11 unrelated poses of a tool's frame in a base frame.
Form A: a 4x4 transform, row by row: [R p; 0 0 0 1], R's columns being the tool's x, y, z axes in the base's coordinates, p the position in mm. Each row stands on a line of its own.
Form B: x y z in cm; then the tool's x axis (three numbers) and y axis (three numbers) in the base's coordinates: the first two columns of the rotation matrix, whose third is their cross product. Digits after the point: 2 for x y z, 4 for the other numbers.
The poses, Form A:
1:
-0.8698, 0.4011, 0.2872, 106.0
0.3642, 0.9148, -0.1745, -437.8
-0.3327, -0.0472, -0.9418, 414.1
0, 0, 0, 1
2:
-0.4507, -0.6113, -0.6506, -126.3
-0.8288, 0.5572, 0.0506, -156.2
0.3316, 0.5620, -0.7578, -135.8
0, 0, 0, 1
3:
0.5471, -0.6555, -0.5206, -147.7
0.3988, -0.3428, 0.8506, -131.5
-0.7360, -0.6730, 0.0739, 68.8
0, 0, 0, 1
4:
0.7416, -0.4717, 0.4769, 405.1
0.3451, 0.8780, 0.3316, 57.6
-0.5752, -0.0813, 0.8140, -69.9
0, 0, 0, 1
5:
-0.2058, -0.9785, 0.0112, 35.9
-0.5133, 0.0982, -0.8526, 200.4
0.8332, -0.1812, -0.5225, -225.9
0, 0, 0, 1
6:
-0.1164, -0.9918, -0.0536, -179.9
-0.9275, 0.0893, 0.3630, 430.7
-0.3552, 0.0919, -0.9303, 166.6
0, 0, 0, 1
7:
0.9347, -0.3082, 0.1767, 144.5
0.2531, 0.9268, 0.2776, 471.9
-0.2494, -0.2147, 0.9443, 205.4
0, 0, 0, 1
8:
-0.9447, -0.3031, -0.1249, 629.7
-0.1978, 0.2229, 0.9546, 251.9
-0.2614, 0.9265, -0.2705, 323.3
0, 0, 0, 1
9:
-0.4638, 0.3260, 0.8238, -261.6
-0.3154, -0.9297, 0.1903, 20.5
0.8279, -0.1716, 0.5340, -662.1
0, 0, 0, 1
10:
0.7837, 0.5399, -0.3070, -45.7
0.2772, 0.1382, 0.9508, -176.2
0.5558, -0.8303, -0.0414, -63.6
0, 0, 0, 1
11:
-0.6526, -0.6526, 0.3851, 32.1
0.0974, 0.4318, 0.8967, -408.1
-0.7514, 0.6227, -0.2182, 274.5
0, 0, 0, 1
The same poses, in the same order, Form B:
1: 10.60, -43.78, 41.41, -0.8698, 0.3642, -0.3327, 0.4011, 0.9148, -0.0472
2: -12.63, -15.62, -13.58, -0.4507, -0.8288, 0.3316, -0.6113, 0.5572, 0.5620
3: -14.77, -13.15, 6.88, 0.5471, 0.3988, -0.7360, -0.6555, -0.3428, -0.6730
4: 40.51, 5.76, -6.99, 0.7416, 0.3451, -0.5752, -0.4717, 0.8780, -0.0813
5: 3.59, 20.04, -22.59, -0.2058, -0.5133, 0.8332, -0.9785, 0.0982, -0.1812
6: -17.99, 43.07, 16.66, -0.1164, -0.9275, -0.3552, -0.9918, 0.0893, 0.0919
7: 14.45, 47.19, 20.54, 0.9347, 0.2531, -0.2494, -0.3082, 0.9268, -0.2147
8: 62.97, 25.19, 32.33, -0.9447, -0.1978, -0.2614, -0.3031, 0.2229, 0.9265
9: -26.16, 2.05, -66.21, -0.4638, -0.3154, 0.8279, 0.3260, -0.9297, -0.1716
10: -4.57, -17.62, -6.36, 0.7837, 0.2772, 0.5558, 0.5399, 0.1382, -0.8303
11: 3.21, -40.81, 27.45, -0.6526, 0.0974, -0.7514, -0.6526, 0.4318, 0.6227
